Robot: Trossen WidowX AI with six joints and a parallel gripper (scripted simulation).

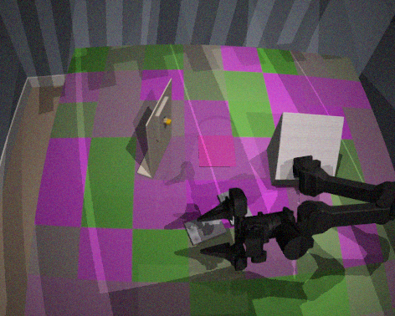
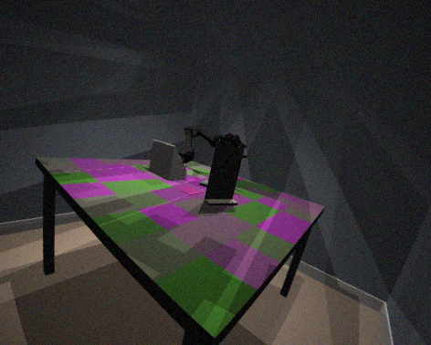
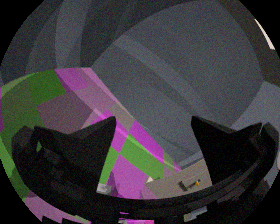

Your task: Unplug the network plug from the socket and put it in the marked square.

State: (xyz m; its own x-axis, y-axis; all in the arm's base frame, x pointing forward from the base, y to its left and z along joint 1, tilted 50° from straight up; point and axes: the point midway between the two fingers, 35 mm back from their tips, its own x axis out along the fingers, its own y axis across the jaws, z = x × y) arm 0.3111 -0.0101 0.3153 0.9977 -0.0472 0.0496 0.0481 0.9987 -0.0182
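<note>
My gripper tip is 50 mm short of the small yellow plug, 350 mm to the left of it and 50 mm above it. The rest, counted from my gripper tip: marked pink square 120 mm behind, 360 mm to the right, 250 mm below; upright grey panel 70 mm ahead, 350 mm to the right, 120 mm below.
</note>
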